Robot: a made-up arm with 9 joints. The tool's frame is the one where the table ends.
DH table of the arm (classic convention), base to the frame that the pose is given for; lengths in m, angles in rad. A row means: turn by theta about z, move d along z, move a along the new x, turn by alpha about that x. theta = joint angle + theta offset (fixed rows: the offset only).
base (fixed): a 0  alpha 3.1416  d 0  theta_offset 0
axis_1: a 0.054  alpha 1.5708  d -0.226  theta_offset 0
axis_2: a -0.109  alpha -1.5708  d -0.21  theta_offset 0
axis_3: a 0.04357  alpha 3.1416  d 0  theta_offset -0.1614
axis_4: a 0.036  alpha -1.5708  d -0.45  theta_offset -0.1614
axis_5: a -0.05  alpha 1.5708  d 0.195  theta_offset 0
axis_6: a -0.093  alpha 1.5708  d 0.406  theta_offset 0
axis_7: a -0.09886  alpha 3.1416  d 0  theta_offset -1.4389
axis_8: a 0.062  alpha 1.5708  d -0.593  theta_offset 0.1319
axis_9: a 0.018  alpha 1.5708  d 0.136  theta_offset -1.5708
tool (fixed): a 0  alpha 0  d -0.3  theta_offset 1.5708
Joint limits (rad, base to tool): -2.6..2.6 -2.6..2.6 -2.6..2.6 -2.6..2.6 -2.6..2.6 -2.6..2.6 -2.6..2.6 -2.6..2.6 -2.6..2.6
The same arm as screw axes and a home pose.
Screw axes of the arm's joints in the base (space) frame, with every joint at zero. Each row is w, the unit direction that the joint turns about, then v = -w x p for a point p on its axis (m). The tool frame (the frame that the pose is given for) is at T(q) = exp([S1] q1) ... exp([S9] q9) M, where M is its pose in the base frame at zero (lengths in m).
S1: w 0 0 -1 v 0 0 0
S2: w 0 1 0 v -0.226 0 0.054
S3: w 0 0 -1 v 0.21 -0.055 0
S4: w 0 0 1 v -0.203 0.012 0
S5: w 0 1 0 v 0.224 0 0.024
S6: w 0 0 1 v -0.008 0.026 0
S7: w 0 -1 0 v 0.182 0 0.119
S8: w 0 1 0 v -0.28 0 -0.132
S9: w 1 0 0 v 0 0.218 0.601
M: xyz 0.004 -0.619 -0.082 (m) quaternion w x y z 1 0.000008 0.000001 -0.000004
Joint limits (rad, base to tool): -2.6..2.6 -2.6..2.6 -2.6..2.6 -2.6..2.6 -2.6..2.6 -2.6..2.6 -2.6..2.6 -2.6..2.6 -2.6..2.6

